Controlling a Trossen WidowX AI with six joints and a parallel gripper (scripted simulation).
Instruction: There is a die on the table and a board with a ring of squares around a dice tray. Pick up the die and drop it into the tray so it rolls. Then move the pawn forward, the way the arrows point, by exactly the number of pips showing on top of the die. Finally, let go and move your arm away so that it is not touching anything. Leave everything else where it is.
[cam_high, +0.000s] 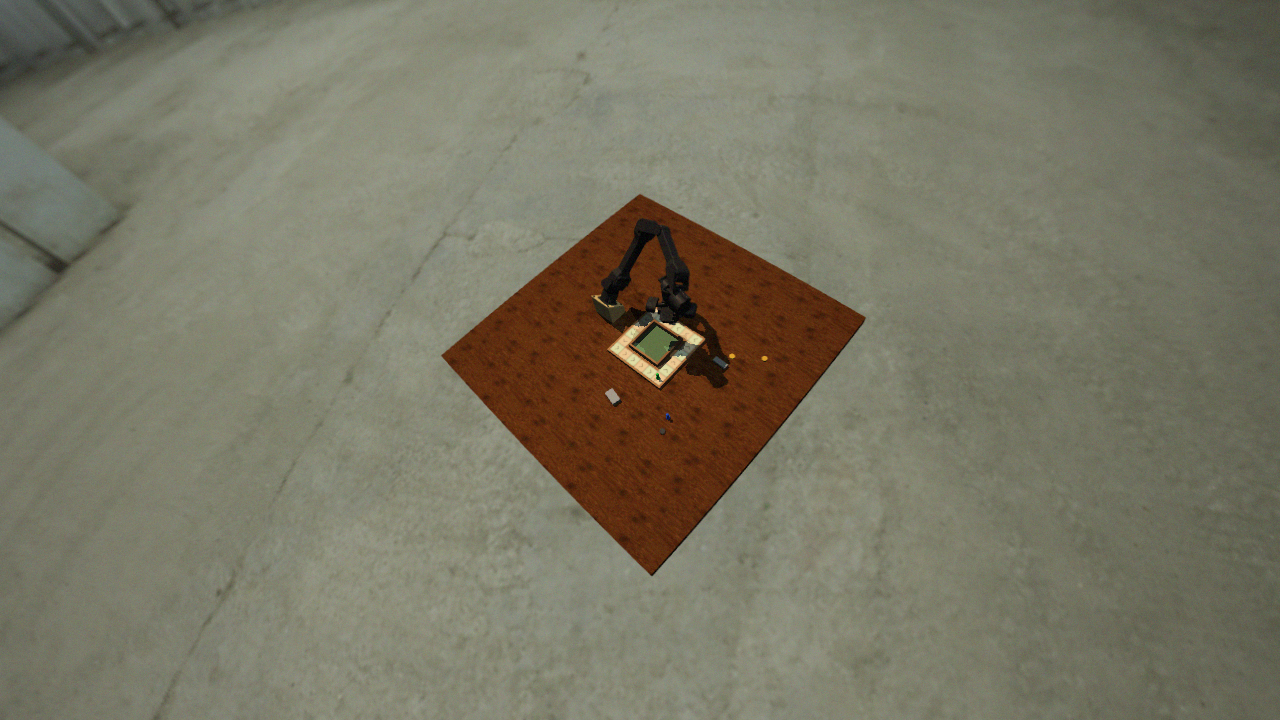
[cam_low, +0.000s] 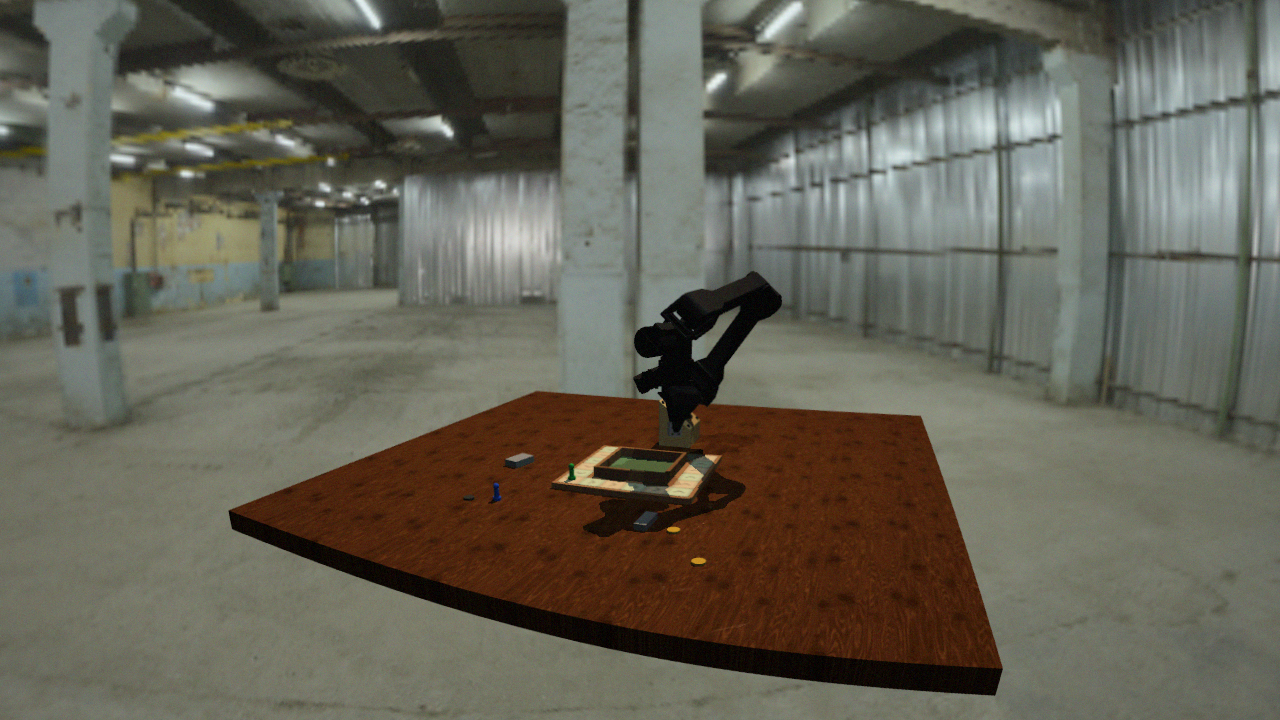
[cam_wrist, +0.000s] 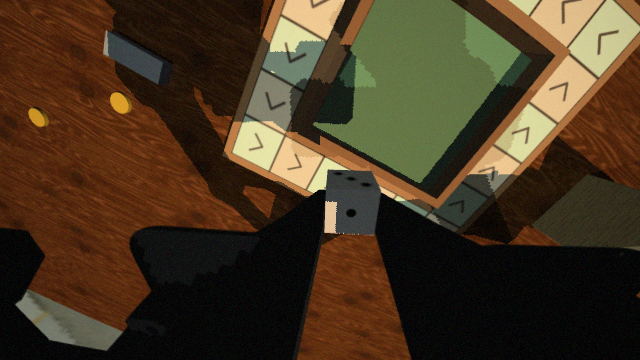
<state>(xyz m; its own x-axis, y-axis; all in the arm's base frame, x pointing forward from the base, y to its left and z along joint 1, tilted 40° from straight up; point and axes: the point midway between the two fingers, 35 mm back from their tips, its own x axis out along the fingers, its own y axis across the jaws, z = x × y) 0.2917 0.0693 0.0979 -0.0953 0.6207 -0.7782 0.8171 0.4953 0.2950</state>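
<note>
Right now the green pawn is 180 mm to the right of my gripper tip, 110 mm ahead of it and 80 mm below it. The rest, counted from my gripper tip: die (right at my gripper tip); then green dice tray (100 mm below, 80 mm to the right, 20 mm behind); then blue pawn (260 mm to the right, 250 mm ahead, 100 mm below).
</note>
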